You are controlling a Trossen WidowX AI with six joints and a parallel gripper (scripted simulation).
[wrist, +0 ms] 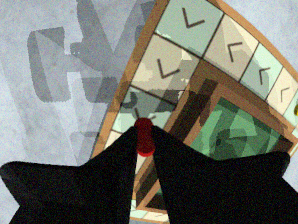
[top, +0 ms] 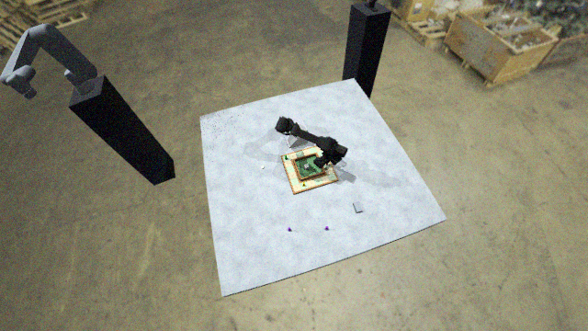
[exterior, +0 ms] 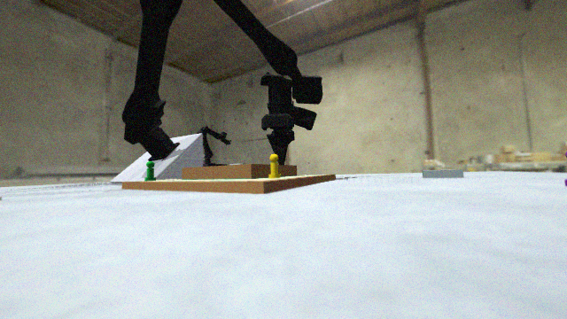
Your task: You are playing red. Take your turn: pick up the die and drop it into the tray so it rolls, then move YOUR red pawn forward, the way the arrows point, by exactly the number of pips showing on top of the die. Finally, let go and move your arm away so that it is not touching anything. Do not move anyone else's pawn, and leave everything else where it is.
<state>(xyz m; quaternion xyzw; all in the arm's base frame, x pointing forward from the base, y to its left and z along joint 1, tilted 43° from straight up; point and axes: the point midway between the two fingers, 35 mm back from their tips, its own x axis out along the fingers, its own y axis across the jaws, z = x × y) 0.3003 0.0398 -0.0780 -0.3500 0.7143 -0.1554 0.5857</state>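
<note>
Now: the white die 12 cm to the right of my gripper tip, 3 cm behind it and 1 cm below it. The rest, counted from my gripper tip: yellow pawn: 19 cm to the right, 7 cm ahead, 1 cm below; green pawn: 21 cm to the right, 15 cm behind, 1 cm below; red pawn: 1 cm above.
</note>
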